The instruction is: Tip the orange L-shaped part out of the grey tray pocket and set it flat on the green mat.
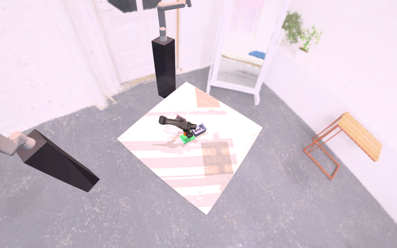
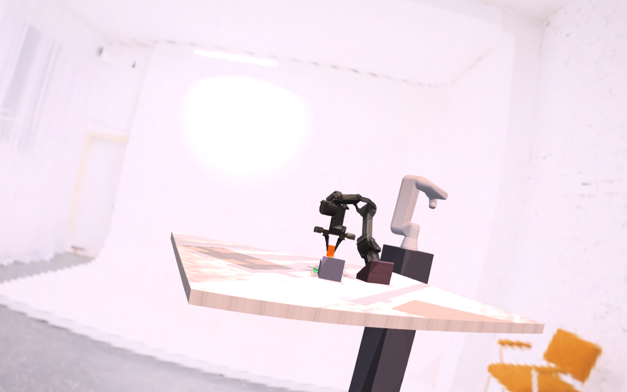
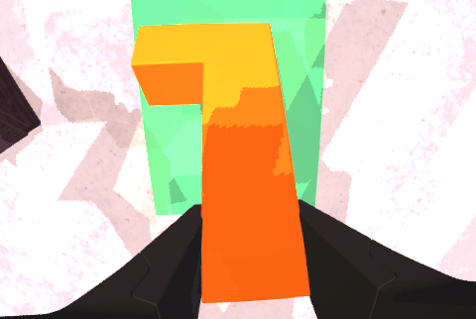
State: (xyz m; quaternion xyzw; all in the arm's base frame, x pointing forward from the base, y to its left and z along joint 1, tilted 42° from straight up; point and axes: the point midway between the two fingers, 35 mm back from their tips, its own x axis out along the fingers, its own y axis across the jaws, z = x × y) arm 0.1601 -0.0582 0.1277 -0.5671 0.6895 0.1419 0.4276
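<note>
My gripper tip is now 30 mm to the right of the orange L-shaped part and 30 mm above it. Also, from my gripper tip: green mat (10 mm ahead, 20 mm to the left, 110 mm below).
</note>
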